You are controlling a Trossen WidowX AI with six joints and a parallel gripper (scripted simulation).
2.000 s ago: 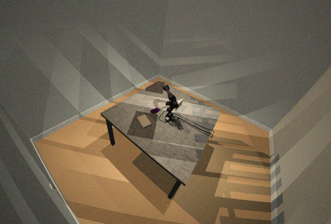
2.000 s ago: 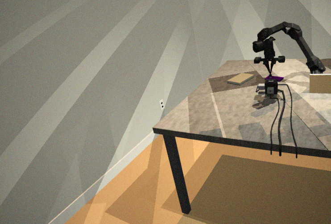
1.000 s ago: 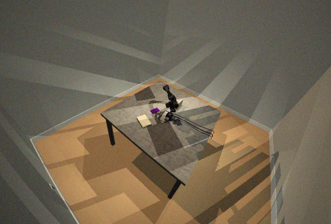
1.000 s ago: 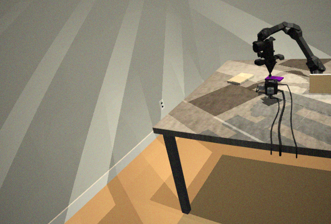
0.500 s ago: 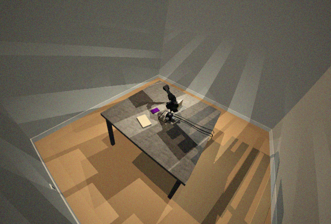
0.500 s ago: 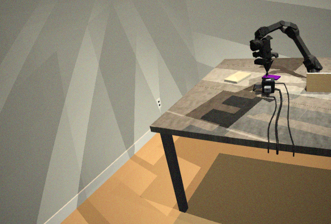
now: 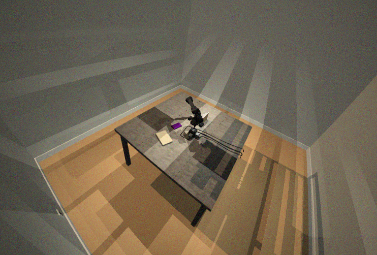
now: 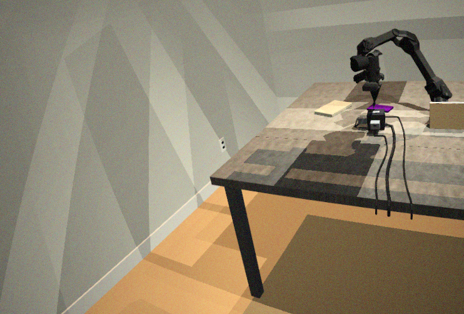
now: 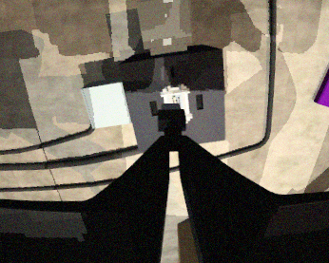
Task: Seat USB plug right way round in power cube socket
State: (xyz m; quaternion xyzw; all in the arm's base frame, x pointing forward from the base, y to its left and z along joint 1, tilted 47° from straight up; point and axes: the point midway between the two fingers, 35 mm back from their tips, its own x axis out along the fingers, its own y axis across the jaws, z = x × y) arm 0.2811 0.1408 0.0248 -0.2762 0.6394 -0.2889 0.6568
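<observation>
Now: gripper tip 20 mm above the USB plug. Also, from my gripper tip: beige pad: 270 mm ahead, 220 mm to the right, 130 mm below; then purple flat item: 240 mm to the right, 130 mm below, 20 mm ahead; then USB socket: 70 mm below, 10 mm to the right.
</observation>
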